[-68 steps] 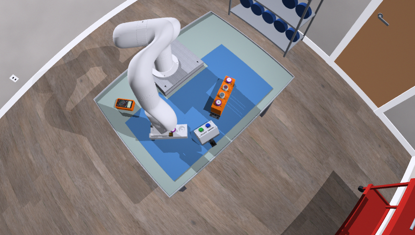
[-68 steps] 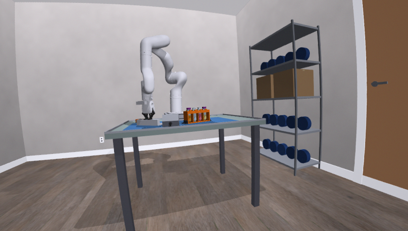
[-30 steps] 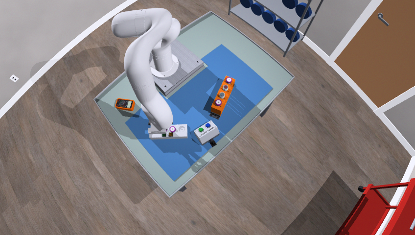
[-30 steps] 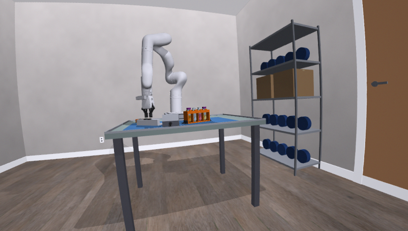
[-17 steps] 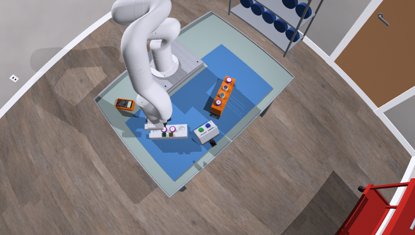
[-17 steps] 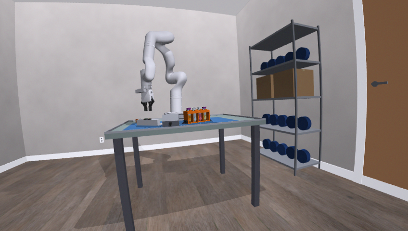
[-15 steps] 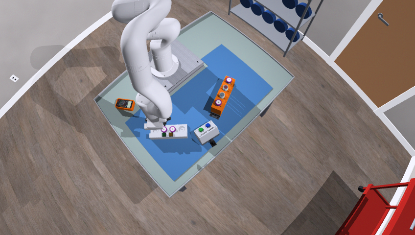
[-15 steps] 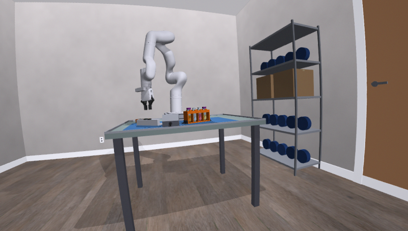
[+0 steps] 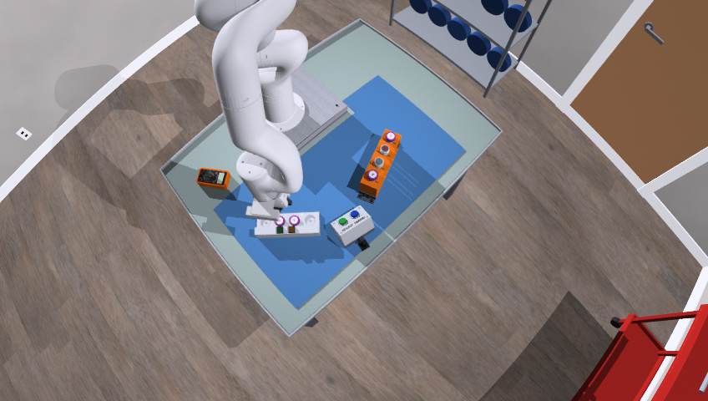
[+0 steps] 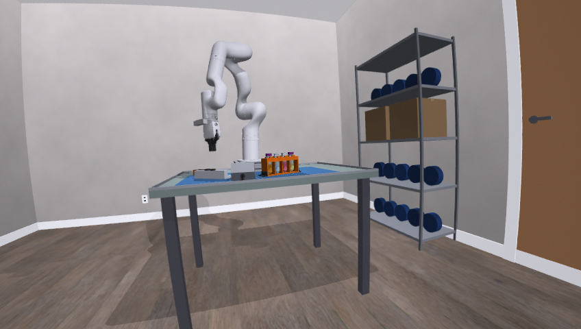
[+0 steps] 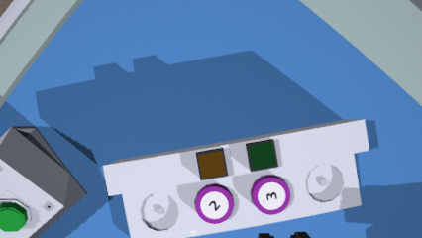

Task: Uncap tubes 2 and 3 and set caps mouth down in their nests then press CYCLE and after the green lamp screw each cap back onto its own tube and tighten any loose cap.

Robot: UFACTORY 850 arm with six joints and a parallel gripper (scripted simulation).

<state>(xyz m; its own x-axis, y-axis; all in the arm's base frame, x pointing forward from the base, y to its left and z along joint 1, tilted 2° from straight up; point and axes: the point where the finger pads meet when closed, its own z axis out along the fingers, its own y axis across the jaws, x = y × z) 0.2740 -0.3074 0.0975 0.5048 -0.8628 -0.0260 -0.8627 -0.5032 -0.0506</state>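
Right now the blue cycle key is 180 mm ahead of my hand, 150 mm to the left of it and 100 mm below it. Also, from my hand: green ready key 170 mm ahead, 110 mm to the left, 100 mm below; grey key housing 190 mm ahead, 120 mm to the left, 120 mm below.
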